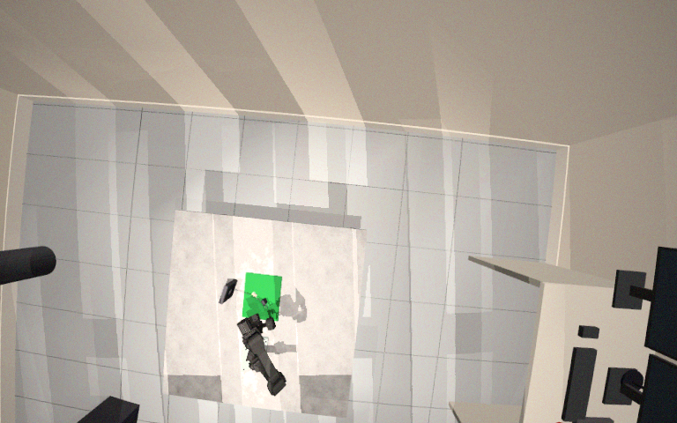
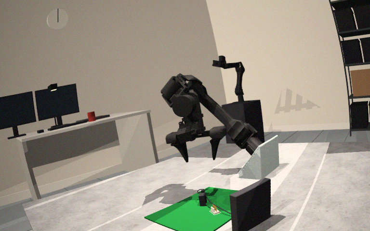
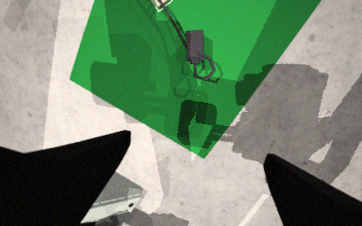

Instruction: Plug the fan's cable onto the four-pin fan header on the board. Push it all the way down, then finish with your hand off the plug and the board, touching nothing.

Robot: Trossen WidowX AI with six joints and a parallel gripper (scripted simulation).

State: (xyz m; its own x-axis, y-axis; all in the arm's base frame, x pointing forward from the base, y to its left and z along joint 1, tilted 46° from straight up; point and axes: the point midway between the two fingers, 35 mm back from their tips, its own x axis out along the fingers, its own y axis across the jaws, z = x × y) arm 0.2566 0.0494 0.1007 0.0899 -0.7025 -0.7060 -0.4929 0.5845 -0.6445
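My gripper tip is now 110 mm above the fan plug, 50 mm to the right of it and 50 mm short of it. From my gripper tip the other things lie so: four-pin fan header 140 mm below, 130 mm to the left, 70 mm ahead; fan 270 mm to the left, 80 mm below, 80 mm ahead; green board 150 mm below, 80 mm to the left, 70 mm ahead.
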